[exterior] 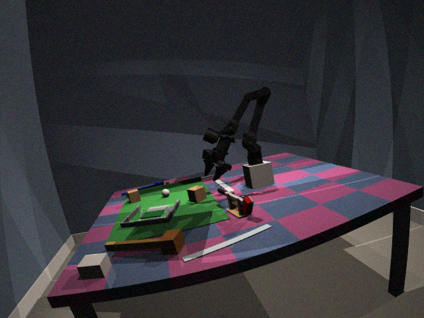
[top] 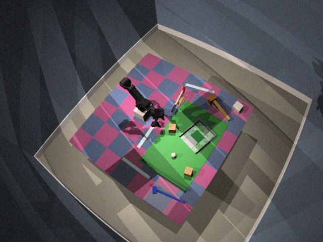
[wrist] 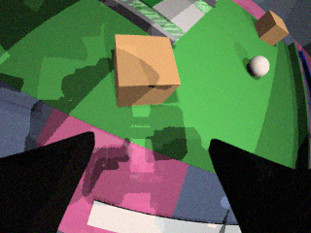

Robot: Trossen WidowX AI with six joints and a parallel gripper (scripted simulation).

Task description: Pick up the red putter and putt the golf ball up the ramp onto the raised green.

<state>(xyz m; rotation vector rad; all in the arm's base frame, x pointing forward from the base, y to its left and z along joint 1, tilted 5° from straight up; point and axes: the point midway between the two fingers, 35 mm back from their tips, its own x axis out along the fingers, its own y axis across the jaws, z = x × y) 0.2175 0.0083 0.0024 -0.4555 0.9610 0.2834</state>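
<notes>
My gripper tip is now 80 mm past the red putter, 290 mm to the right of it and 30 mm above it. From my gripper tip the other things lie so: white golf ball (250 mm ahead, 130 mm to the right, 60 mm below); wooden stand (80 mm behind, 310 mm to the left, 50 mm below); green mat (240 mm ahead, 30 mm to the left, 80 mm below).
</notes>
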